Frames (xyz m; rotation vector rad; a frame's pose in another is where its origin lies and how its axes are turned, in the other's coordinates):
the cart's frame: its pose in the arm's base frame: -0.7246 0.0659 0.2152 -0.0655 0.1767 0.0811
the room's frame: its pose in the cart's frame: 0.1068 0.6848 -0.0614 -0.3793 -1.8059 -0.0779
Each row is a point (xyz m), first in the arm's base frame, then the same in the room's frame.
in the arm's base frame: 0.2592 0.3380 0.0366
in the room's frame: -0.2325 -0.2027 -0.9893
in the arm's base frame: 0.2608 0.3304 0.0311
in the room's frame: -0.2399 -0.2083 -0.9914
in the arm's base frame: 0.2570 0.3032 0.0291
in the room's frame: -0.2488 -0.2343 -0.9918
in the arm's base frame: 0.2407 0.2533 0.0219
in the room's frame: -0.2679 -0.2829 -0.9830
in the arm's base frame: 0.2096 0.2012 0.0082
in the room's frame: -0.2928 -0.3348 -0.9592
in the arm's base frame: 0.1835 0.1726 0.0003
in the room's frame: -0.3062 -0.3648 -0.9373
